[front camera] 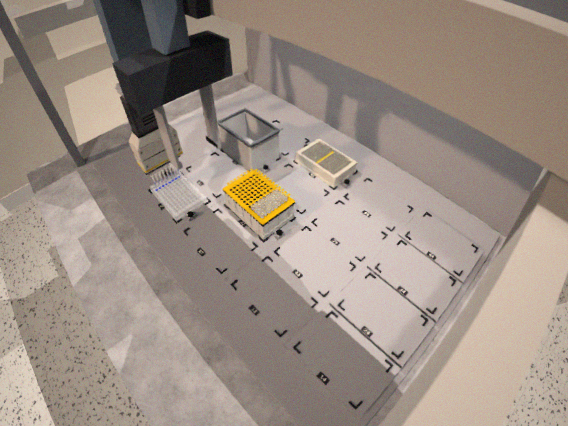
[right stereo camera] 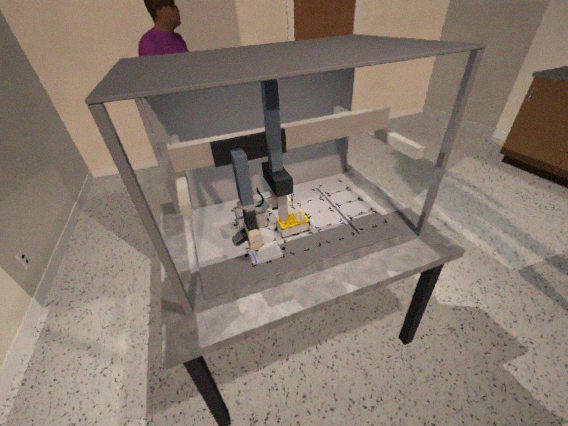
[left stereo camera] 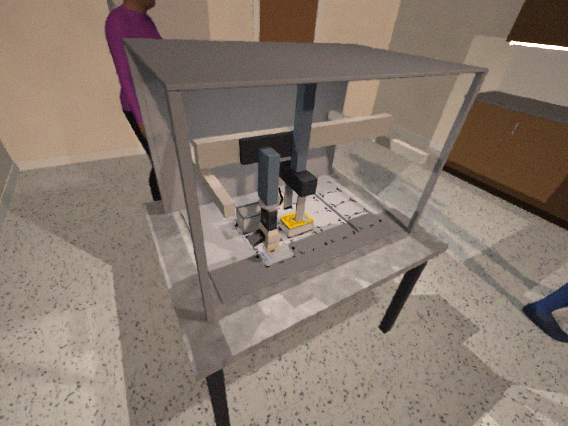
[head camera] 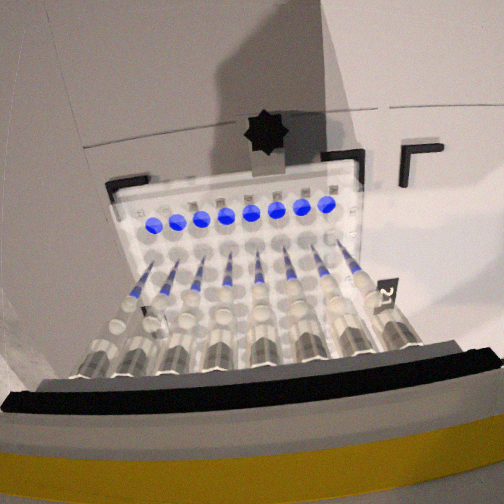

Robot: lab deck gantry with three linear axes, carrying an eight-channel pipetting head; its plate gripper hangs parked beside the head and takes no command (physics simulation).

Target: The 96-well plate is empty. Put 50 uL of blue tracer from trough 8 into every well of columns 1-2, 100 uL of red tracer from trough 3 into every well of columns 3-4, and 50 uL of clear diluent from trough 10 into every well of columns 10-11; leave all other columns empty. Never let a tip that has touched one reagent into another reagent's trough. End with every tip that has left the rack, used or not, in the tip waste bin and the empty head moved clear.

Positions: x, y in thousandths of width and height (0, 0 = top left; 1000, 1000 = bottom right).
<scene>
In view: a back wall (front camera: 869, 428).
The back wall shows as well in the right stereo camera view (right stereo camera: 349, 269).
</scene>
